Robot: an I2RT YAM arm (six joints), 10 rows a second.
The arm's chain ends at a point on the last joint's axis. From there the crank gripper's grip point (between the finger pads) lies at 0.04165 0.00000 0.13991 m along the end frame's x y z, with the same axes.
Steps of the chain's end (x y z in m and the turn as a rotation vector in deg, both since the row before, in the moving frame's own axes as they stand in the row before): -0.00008, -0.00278, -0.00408, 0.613, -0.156, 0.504; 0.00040, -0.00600, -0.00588, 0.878, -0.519, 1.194; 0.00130, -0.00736, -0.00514, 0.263, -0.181, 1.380; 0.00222, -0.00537, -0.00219, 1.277, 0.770, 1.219; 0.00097, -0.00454, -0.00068, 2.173, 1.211, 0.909; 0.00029, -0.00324, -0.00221, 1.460, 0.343, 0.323; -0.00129, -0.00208, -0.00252, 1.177, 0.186, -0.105; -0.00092, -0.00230, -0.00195, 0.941, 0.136, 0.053; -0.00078, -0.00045, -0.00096, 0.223, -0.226, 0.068; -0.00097, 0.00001, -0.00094, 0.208, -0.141, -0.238
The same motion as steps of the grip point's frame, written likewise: -0.00046, -0.00391, -0.00397, 0.613, -0.156, 0.504; -0.00086, -0.00729, -0.00552, 0.878, -0.519, 1.194; 0.00085, -0.00700, -0.00501, 0.263, -0.181, 1.380; 0.00412, -0.00758, -0.00279, 1.277, 0.770, 1.219; 0.00395, -0.00914, -0.00168, 2.173, 1.211, 0.909; 0.00114, -0.00656, -0.00250, 1.460, 0.343, 0.323; -0.00084, -0.00503, -0.00269, 1.177, 0.186, -0.105; -0.00059, -0.00456, -0.00207, 0.941, 0.136, 0.053; -0.00133, -0.00095, -0.00080, 0.223, -0.226, 0.068; -0.00132, -0.00067, -0.00084, 0.208, -0.141, -0.238
